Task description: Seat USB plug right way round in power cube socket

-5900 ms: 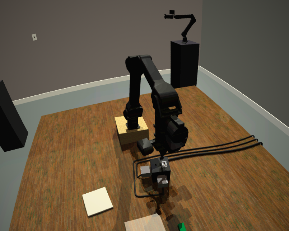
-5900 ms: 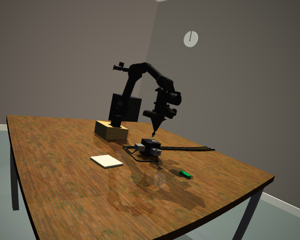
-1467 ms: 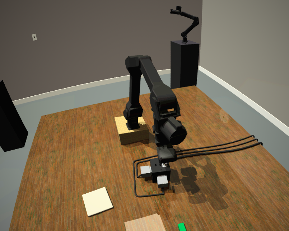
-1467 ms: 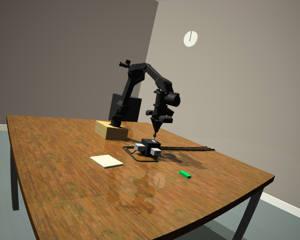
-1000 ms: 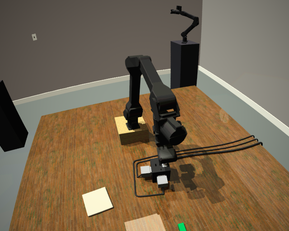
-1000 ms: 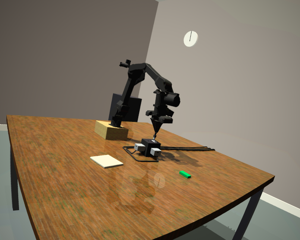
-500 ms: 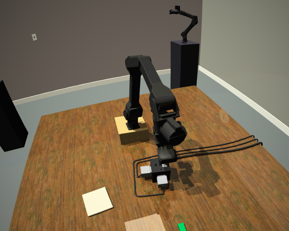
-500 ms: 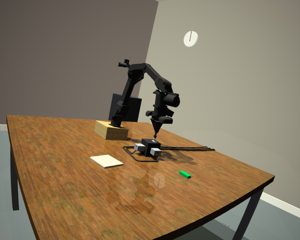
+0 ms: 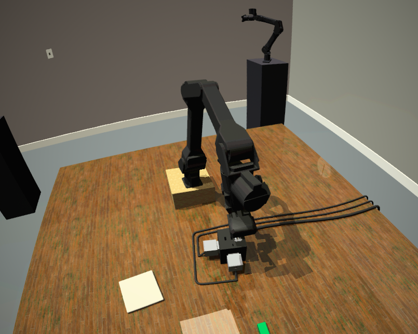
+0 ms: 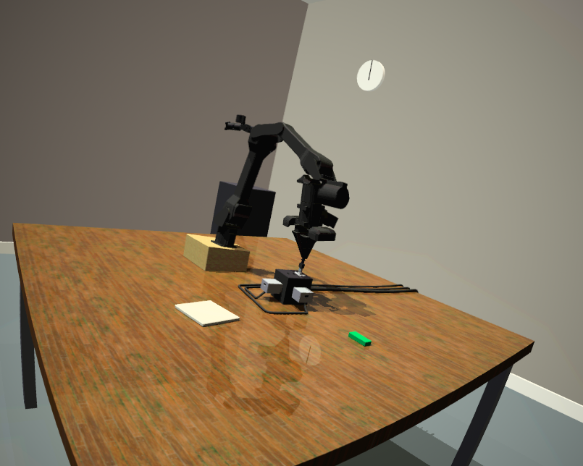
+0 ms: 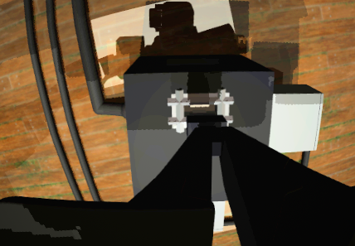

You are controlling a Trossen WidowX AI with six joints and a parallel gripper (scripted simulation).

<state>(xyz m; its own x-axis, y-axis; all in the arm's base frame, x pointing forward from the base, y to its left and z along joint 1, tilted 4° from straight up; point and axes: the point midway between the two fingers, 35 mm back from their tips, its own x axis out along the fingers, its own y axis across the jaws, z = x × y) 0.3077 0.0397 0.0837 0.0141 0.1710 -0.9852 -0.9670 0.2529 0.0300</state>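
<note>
The USB plug lies 2 cm below my gripper tip. Round my gripper tip: metal socket frame: 5 cm below; then green block: 27 cm ahead, 12 cm below, 5 cm to the right.
</note>
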